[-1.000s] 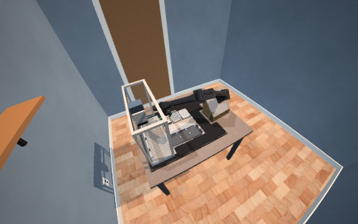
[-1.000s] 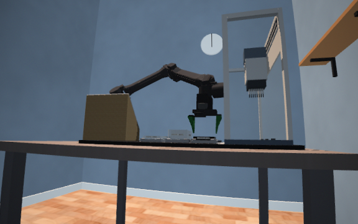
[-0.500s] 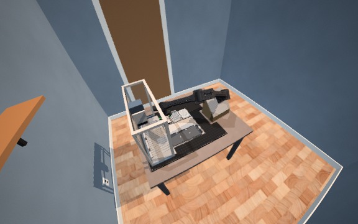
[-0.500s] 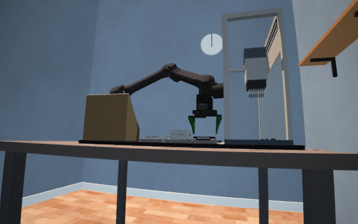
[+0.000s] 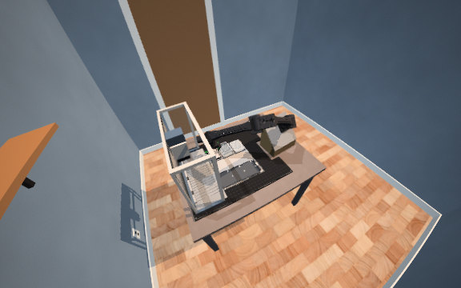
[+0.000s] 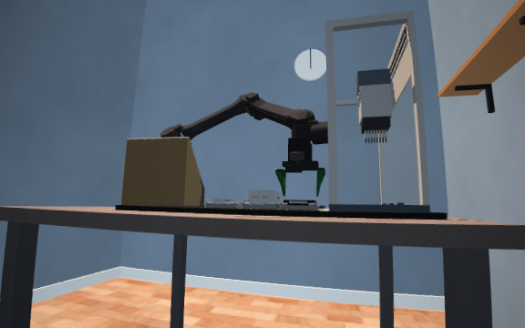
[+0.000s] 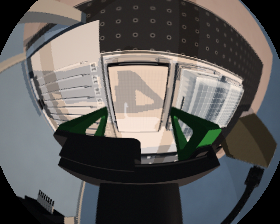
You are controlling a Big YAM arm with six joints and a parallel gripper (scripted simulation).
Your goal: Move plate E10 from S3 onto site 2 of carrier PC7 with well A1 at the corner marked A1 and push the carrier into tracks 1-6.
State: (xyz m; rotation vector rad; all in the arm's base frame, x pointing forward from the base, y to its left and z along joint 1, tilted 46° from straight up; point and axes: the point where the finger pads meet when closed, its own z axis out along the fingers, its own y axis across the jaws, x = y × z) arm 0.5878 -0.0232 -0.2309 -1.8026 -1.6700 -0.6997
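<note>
The plate carrier PC7 is 280 mm to the left of my hand, 80 mm behind it and 30 mm below it. Round my hand: flat plate (220 mm behind, 30 mm below, 20 mm to the left); deep-well block (110 mm behind, 20 mm below, 10 mm to the left).
</note>
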